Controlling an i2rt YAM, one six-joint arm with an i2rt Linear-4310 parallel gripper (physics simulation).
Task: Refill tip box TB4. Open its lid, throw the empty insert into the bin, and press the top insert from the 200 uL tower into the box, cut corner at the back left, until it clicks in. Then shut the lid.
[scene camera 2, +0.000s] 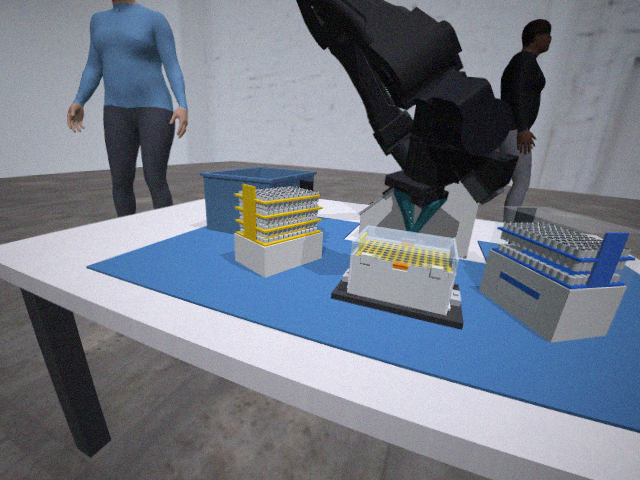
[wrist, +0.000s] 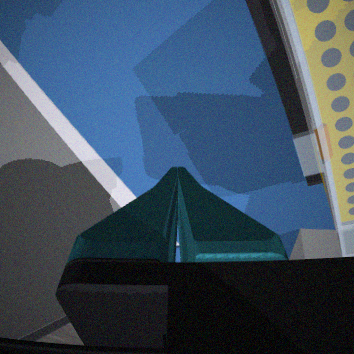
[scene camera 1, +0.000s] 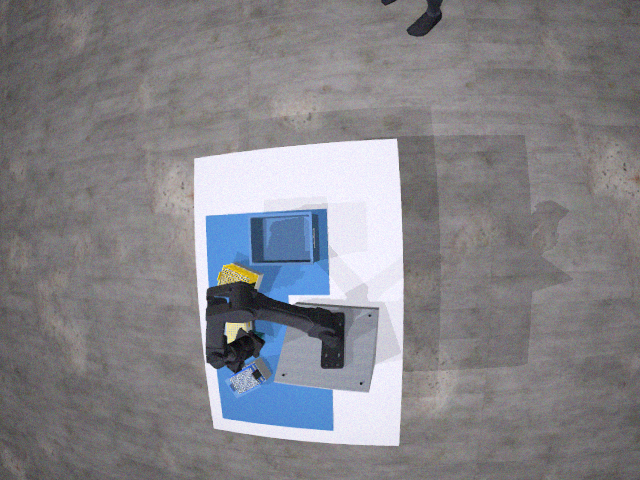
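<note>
The white tip box (scene camera 2: 397, 286) stands on a dark base with its clear lid (scene camera 2: 444, 248) down. A yellow perforated insert (scene camera 2: 408, 254) (wrist: 336, 107) shows through the lid. No tips show in it. My gripper (scene camera 2: 413, 228) (wrist: 177, 177) is shut and empty, its teal fingertips together. In scene camera 2 it is behind the box, around lid height; in the wrist view the box is to its right. The yellow tower (scene camera 2: 279, 214) (scene camera 1: 237, 276) has several stacked inserts full of tips on a white base. The open blue bin (scene camera 2: 219, 204) (scene camera 1: 256, 240) stands behind it. Box labels are unreadable.
A blue tower (scene camera 2: 547, 294) (scene camera 1: 250, 379) with stacked tip inserts stands on the other side of the box, with a clear panel above it. The grey arm base plate (scene camera 1: 305, 361) lies behind the box. The arm (scene camera 1: 289, 312) hides part of the box in scene camera 1.
</note>
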